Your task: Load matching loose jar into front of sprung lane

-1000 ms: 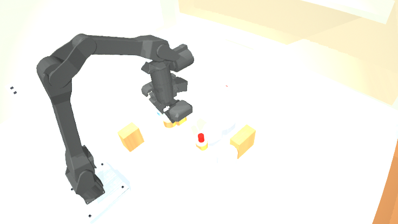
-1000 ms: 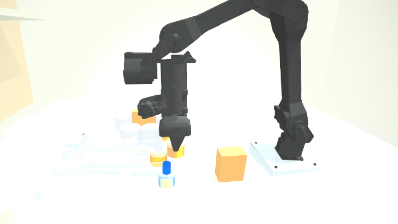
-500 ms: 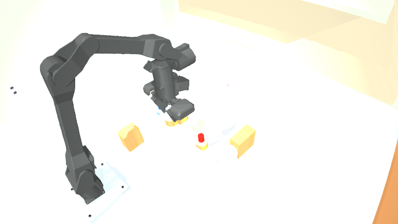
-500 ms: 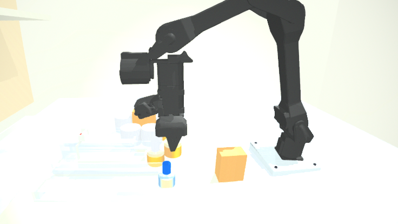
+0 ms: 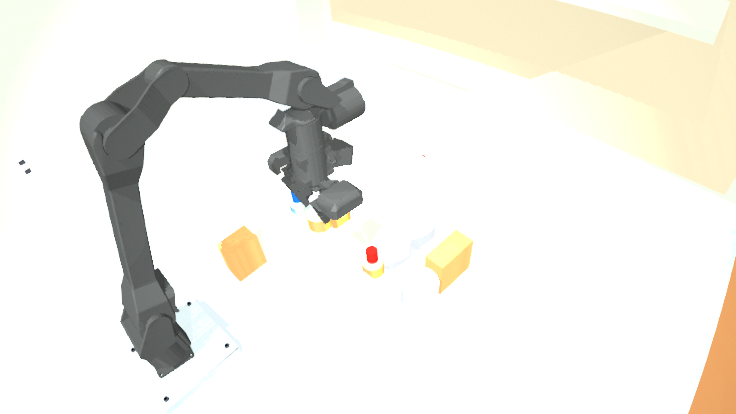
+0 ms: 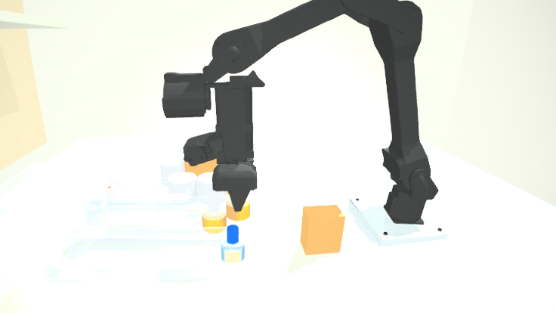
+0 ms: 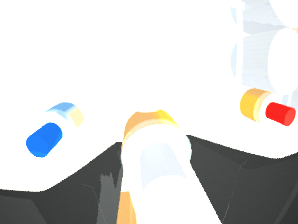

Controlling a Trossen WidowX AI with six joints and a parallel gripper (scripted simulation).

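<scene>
Now: gripper tip 8 cm to the right of the blue-capped jar and 2 cm above it. The rest, counted from my gripper tip: see-through lane (16 cm ahead, 4 cm below, 1 cm to the right).
</scene>
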